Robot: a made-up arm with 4 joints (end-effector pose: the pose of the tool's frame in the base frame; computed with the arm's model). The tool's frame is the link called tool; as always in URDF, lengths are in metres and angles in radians. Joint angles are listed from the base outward.
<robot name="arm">
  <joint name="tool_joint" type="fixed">
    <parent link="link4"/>
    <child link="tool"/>
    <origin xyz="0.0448 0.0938 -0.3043" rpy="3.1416 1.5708 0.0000"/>
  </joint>
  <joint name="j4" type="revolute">
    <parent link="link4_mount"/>
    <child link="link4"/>
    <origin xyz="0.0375 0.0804 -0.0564" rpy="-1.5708 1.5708 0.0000"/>
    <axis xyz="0 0 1"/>
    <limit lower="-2.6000" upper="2.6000" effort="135" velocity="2"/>
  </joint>
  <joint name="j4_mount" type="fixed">
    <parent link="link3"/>
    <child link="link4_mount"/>
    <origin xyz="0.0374 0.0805 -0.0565" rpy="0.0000 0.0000 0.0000"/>
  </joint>
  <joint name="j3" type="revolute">
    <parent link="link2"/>
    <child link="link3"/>
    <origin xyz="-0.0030 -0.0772 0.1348" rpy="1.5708 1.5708 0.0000"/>
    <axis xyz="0 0 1"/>
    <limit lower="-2.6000" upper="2.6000" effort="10" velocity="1.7"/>
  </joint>
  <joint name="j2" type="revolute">
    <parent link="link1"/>
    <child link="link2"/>
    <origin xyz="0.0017 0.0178 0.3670" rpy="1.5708 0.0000 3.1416"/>
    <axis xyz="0 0 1"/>
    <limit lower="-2.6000" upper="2.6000" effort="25" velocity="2.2"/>
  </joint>
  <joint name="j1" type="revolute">
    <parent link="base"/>
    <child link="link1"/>
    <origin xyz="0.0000 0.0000 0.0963" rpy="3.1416 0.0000 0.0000"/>
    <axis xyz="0 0 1"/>
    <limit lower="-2.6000" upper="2.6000" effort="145" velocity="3.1"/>
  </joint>
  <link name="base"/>
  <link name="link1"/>
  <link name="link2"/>
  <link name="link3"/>
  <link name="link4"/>
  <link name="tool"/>
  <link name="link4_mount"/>
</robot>
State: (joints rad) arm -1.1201 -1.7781 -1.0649 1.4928
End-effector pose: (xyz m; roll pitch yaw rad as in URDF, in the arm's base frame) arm 0.2559 -0.0840 -0.3724 2.9836 0.4941 -0.5642
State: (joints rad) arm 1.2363 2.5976 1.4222 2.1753
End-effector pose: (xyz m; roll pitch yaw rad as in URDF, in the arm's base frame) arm 0.0103 -0.0214 -0.3622 1.5054 -0.0767 0.4619
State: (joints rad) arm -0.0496 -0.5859 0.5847 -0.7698
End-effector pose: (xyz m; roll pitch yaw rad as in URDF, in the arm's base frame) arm 0.0144 -0.0405 -0.4376 1.1209 0.4792 0.7209
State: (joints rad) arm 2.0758 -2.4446 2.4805 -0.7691
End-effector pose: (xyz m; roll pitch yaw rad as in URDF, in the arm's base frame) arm -0.0924 0.0294 -0.0827 -2.8473 -0.5313 -1.2832
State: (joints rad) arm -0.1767 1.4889 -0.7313 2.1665
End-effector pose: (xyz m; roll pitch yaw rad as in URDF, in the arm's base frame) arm -0.0186 -0.1872 -0.0956 -0.7180 -0.8358 -1.3032
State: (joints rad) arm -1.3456 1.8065 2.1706 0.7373
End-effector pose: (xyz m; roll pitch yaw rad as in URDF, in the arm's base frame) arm 0.0244 0.0157 -0.3253 -2.5912 0.5810 2.7580
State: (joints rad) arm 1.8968 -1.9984 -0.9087 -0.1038
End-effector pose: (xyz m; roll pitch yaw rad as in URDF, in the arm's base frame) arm -0.2234 0.1953 -0.3065 -1.9909 0.5937 2.5029
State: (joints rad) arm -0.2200 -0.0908 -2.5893 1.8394
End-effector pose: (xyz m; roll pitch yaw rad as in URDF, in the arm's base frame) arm -0.0191 -0.2871 -0.1962 -1.8871 -0.0773 -2.3675
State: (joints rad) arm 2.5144 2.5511 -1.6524 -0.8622
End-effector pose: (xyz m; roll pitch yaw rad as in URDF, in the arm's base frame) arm -0.2122 0.2160 -0.1359 -2.8683 0.0454 2.2658
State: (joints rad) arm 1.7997 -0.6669 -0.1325 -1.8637
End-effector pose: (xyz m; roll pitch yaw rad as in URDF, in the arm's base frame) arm -0.0411 -0.0532 -0.4608 1.7601 0.6600 -1.9677
